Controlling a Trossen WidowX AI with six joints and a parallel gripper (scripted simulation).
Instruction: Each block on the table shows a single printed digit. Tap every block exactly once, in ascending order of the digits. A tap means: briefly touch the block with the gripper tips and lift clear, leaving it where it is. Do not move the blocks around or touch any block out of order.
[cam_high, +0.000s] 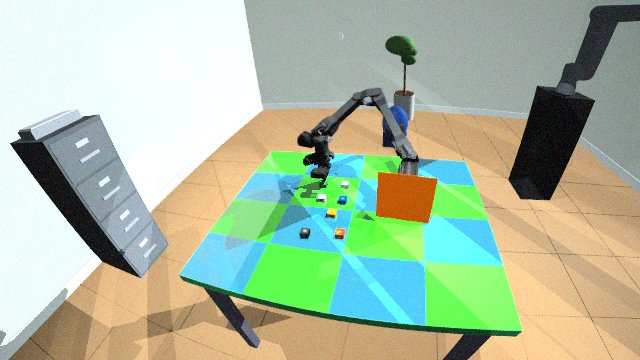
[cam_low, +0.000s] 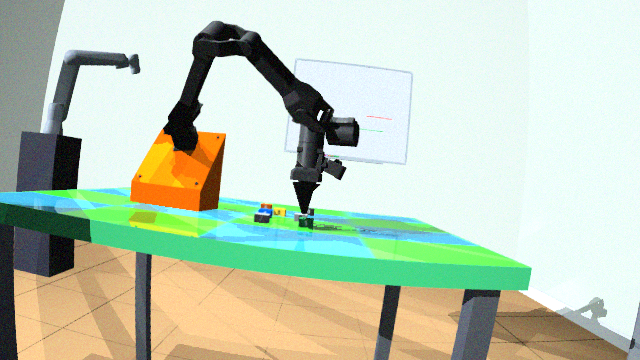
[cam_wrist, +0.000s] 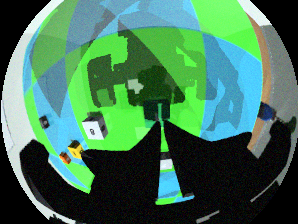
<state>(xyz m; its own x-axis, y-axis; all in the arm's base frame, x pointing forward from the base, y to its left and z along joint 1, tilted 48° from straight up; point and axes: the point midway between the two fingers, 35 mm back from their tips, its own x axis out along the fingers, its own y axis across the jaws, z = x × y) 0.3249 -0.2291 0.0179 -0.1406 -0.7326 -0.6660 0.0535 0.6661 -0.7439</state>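
The green block is 1 cm ahead of my gripper tip and 2 cm below it. The rest, counted from my gripper tip: blue block (10 cm behind, 11 cm to the left, 2 cm below); grey block (9 cm behind, 2 cm below); yellow block (7 cm behind, 19 cm to the left, 2 cm below).
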